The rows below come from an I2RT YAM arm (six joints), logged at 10 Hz.
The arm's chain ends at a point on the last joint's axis. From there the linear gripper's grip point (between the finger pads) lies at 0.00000 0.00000 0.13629 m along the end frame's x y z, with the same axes.
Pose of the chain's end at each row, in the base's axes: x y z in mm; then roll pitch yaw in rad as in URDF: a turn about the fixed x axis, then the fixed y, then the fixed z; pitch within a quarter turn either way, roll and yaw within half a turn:
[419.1 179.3 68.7 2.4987 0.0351 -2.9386]
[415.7 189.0 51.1 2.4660 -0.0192 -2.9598]
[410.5 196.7 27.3 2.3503 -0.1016 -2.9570]
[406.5 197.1 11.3 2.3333 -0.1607 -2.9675]
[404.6 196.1 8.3 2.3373 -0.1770 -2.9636]
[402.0 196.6 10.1 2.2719 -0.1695 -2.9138]
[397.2 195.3 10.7 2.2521 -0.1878 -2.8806]
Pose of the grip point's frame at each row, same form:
[406.4 260.1 -40.3 2.4987 0.0351 -2.9386]
[398.3 272.5 -55.2 2.4660 -0.0192 -2.9598]
[383.2 290.2 -68.0 2.3503 -0.1016 -2.9570]
[374.6 291.6 -81.6 2.3333 -0.1607 -2.9675]
[370.8 289.8 -84.8 2.3373 -0.1770 -2.9636]
[364.0 294.7 -76.6 2.2719 -0.1695 -2.9138]
[354.4 293.4 -73.6 2.2521 -0.1878 -2.8806]

